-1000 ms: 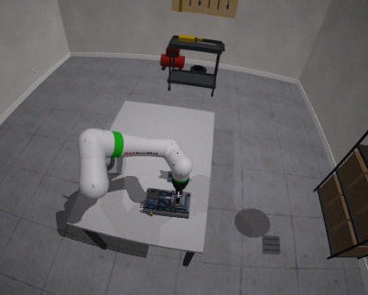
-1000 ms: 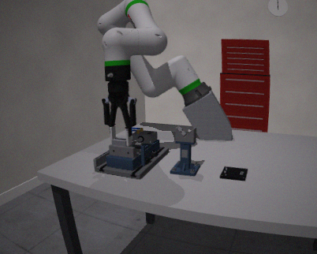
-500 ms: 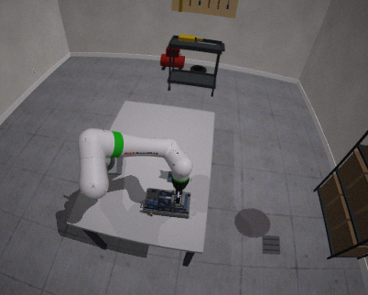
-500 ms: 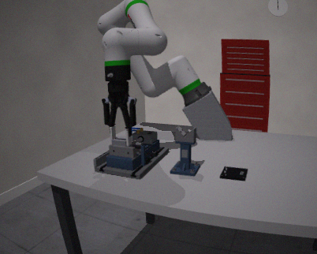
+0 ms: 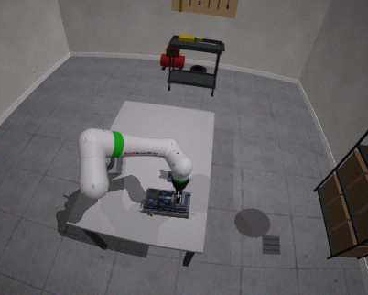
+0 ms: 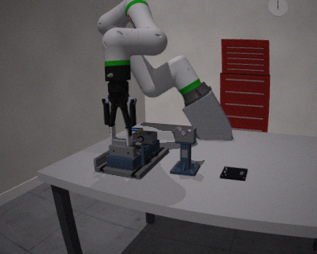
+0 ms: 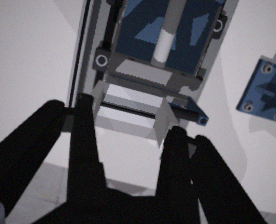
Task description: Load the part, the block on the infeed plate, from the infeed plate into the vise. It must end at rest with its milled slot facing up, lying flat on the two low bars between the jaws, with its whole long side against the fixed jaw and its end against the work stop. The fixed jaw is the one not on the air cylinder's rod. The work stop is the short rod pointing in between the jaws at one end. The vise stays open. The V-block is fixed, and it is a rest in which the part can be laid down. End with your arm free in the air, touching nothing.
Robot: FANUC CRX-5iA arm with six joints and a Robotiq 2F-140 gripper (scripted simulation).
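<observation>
Now: hand 20 mm above the part. The rest, counted from my hand: air cylinder rod 90 mm behind, 10 mm to the left, 50 mm below; blue work stop 10 mm behind, 90 mm to the left, 60 mm below; black infeed plate 120 mm behind, 400 mm to the left, 120 mm below.
</observation>
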